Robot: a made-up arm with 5 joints. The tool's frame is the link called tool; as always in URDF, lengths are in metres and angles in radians.
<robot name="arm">
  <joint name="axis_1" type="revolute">
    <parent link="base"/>
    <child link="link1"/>
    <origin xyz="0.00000 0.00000 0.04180" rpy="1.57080 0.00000 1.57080"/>
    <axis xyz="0 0 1"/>
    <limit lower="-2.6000" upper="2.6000"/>
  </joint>
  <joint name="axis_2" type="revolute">
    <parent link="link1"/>
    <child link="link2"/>
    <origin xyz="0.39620 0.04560 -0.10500" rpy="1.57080 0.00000 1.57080"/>
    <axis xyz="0 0 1"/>
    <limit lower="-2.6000" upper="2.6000"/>
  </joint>
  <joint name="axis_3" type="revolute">
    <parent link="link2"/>
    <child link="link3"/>
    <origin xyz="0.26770 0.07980 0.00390" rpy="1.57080 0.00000 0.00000"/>
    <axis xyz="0 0 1"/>
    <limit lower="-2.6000" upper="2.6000"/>
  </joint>
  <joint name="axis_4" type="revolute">
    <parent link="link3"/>
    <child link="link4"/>
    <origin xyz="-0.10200 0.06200 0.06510" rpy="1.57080 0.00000 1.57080"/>
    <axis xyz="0 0 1"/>
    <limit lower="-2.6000" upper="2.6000"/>
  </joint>
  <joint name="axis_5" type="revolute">
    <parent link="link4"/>
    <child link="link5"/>
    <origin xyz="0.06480 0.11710 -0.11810" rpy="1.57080 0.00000 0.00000"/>
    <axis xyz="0 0 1"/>
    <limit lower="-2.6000" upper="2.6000"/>
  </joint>
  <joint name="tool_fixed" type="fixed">
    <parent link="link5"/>
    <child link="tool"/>
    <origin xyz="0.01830 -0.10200 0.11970" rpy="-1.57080 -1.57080 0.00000"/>
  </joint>
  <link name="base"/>
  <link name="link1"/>
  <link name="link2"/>
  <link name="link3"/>
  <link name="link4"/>
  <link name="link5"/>
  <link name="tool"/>
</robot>
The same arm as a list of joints. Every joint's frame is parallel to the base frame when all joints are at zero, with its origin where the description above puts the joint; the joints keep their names.
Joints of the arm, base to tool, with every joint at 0 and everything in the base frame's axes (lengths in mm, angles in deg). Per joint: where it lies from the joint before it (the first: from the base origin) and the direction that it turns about. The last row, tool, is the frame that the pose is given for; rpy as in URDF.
axis_1: axis +x xyz 0 0 41.8
axis_2: axis +y xyz -105 396.2 45.6
axis_3: axis -x xyz 79.8 3.9 267.7
axis_4: axis +z xyz -65.1 62 -102
axis_5: axis +x xyz -117.1 64.8 -118.1
tool: xyz 119.7 18.3 -102 rpy 0 0 0
Joint limits (deg, base to tool): -148.97..148.97 -148.97..148.97 -148.97..148.97 -148.97..148.97 -148.97..148.97

